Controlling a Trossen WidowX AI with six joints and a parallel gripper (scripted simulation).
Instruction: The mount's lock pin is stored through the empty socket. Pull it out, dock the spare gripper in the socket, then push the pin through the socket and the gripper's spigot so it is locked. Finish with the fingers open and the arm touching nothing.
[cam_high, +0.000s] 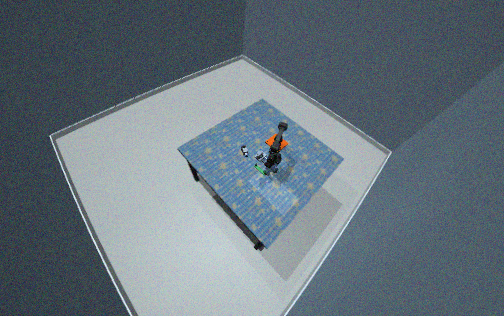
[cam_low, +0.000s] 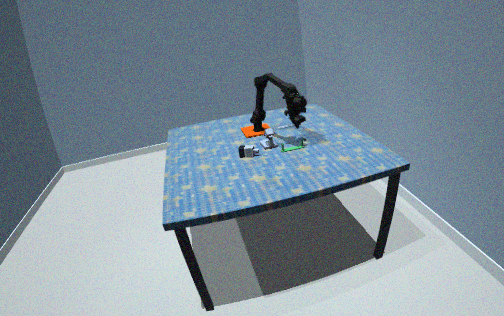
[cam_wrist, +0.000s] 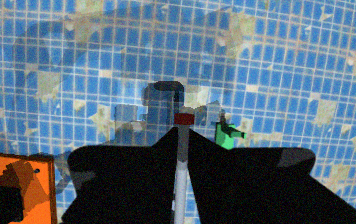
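My gripper tip is 80 mm short of the green piece, 70 mm to the left of it and 70 mm above it. From my gripper tip the other things lie so: spare gripper (50 mm ahead, 330 mm to the right, 60 mm below); then gripper socket (20 mm behind, 180 mm to the right, 30 mm below).
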